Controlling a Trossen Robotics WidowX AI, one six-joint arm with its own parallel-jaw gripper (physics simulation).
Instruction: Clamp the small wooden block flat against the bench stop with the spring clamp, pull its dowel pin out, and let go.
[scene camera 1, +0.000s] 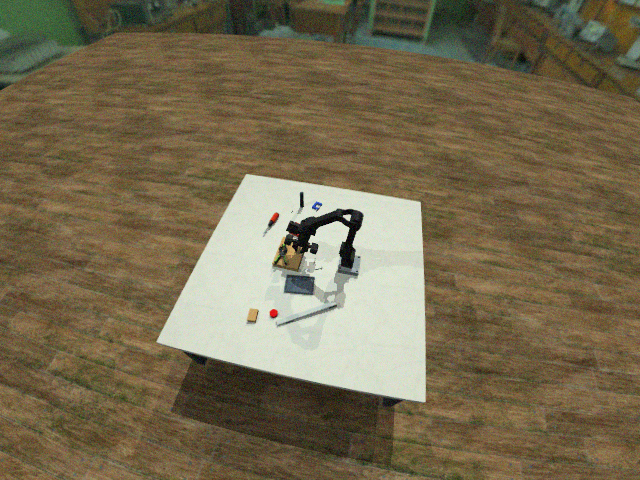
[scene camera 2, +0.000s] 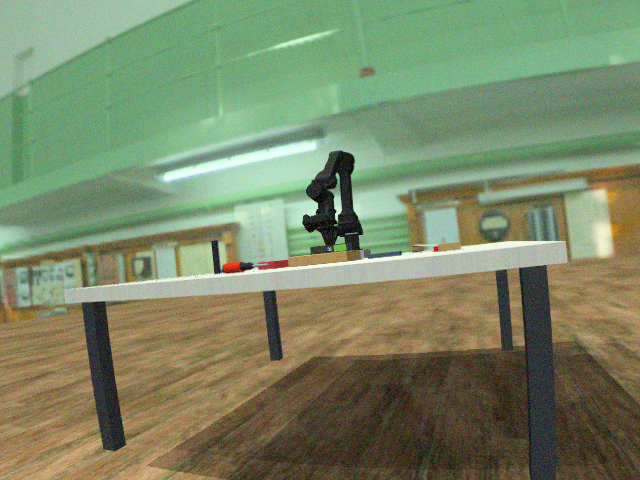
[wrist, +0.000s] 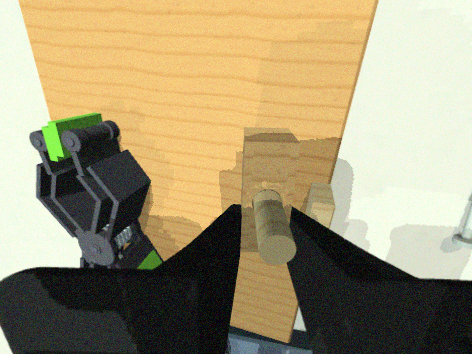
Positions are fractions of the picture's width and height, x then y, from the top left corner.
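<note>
A wooden board (scene camera 2: 0.54, 0.53) is in my sight, and the wrist view (wrist: 0.38, 0.25) shows me the board too. I can also see a dowel pin (wrist: 0.59, 0.70), a bench stop (wrist: 0.68, 0.58) and a black spring clamp (wrist: 0.20, 0.54). As for my gripper (scene camera 2: 0.51, 0.52), I find it in the wrist view (wrist: 0.55, 0.61) as well.
</note>
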